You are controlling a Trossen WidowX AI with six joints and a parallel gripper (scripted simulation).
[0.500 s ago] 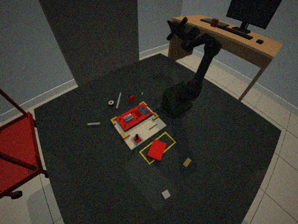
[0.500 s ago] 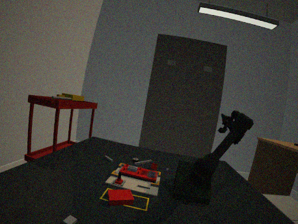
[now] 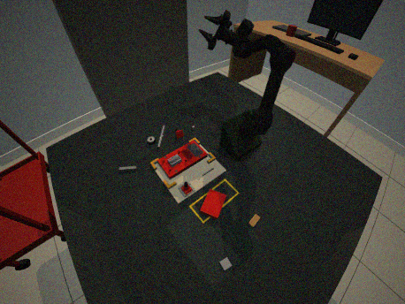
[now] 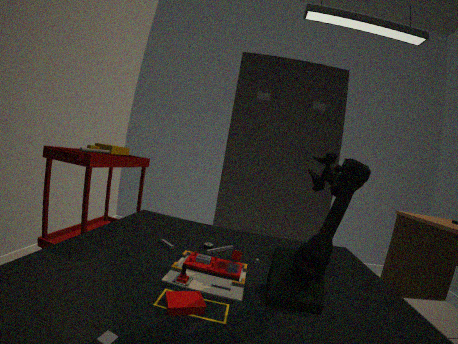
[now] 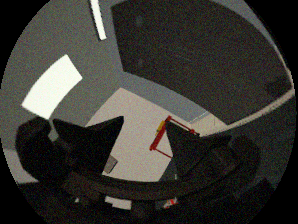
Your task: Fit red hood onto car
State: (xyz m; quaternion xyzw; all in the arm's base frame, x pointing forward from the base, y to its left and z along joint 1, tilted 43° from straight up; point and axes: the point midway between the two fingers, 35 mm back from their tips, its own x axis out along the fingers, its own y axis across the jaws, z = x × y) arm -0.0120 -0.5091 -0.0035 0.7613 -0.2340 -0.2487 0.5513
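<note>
Now: gripper tip 300 mm short of the red hood, 570 mm to the right of it and 440 mm above it. From my gripper tip the other things lie so: tan block 210 mm ahead, 710 mm to the left, 450 mm below; then grey bar 530 mm ahead, 240 mm to the left, 450 mm below; then grey engine block 340 mm ahead, 340 mm to the left, 430 mm below.
</note>
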